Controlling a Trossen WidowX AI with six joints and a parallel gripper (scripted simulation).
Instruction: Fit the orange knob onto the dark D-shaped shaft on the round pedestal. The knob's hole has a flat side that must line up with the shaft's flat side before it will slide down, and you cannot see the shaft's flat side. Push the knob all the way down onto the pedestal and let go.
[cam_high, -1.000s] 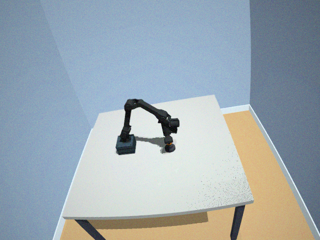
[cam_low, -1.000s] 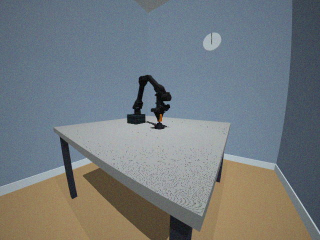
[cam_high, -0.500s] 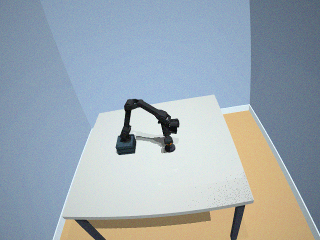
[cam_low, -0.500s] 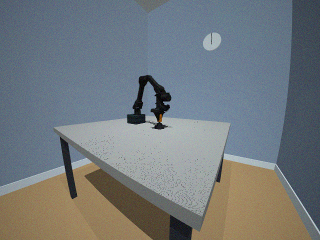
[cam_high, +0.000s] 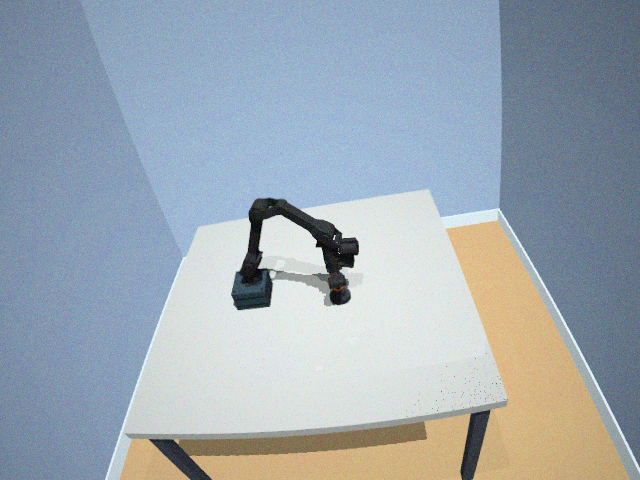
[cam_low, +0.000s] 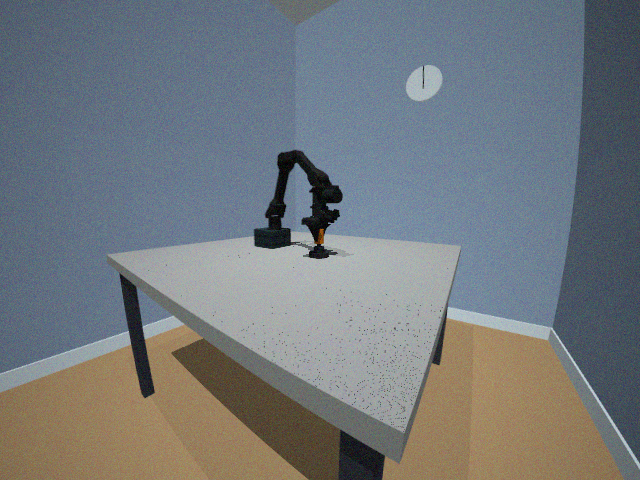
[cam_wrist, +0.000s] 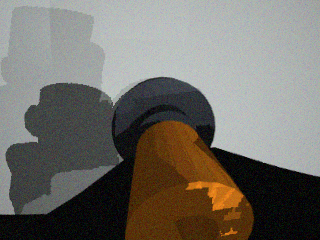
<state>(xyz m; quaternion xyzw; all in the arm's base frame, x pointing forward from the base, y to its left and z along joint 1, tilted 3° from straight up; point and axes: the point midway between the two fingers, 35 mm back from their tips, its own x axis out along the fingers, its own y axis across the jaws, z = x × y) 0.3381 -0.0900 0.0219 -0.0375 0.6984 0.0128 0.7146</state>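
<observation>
Now: gripper tip 4 cm above the round pedestal. The rest, counted from my gripper tip: orange knob: 2 cm above.
</observation>
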